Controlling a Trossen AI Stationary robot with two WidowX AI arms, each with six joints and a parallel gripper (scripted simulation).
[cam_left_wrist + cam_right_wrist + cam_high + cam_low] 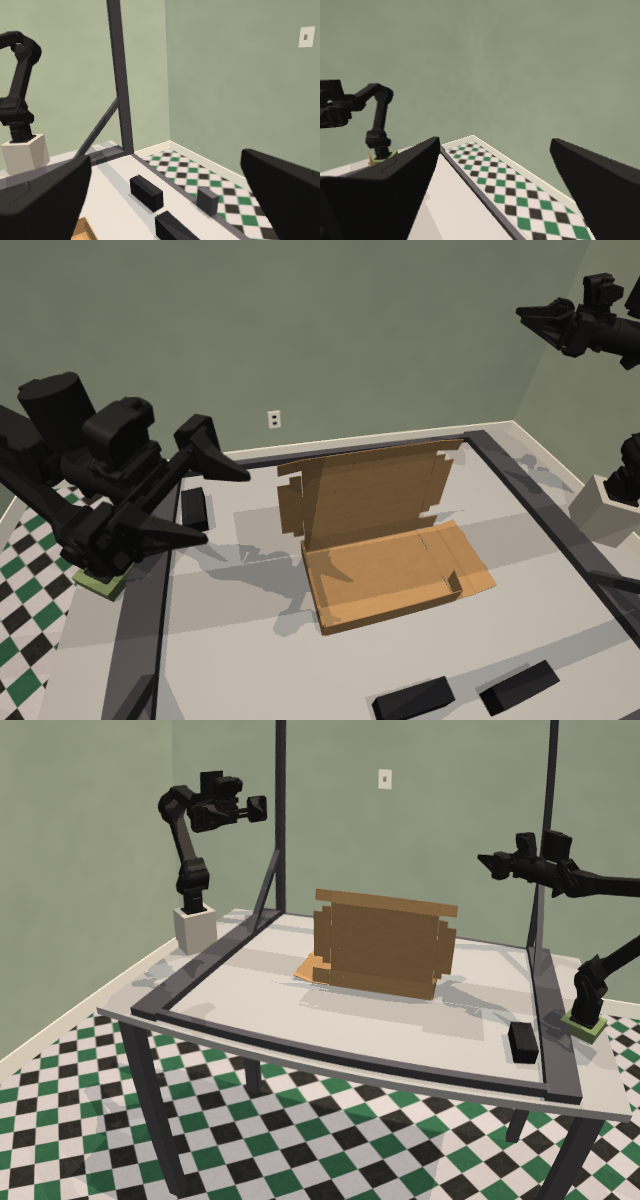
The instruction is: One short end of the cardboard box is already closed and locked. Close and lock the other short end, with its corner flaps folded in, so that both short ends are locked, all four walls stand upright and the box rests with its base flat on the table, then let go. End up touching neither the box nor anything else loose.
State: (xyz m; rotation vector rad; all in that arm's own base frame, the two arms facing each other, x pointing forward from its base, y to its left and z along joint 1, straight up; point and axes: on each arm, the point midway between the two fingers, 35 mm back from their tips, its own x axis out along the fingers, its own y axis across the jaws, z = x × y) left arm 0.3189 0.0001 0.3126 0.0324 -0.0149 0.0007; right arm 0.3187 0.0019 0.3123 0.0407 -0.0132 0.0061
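Now: right hand 40 cm above the corner flap, 26 cm past it and 15 cm to the right of it.
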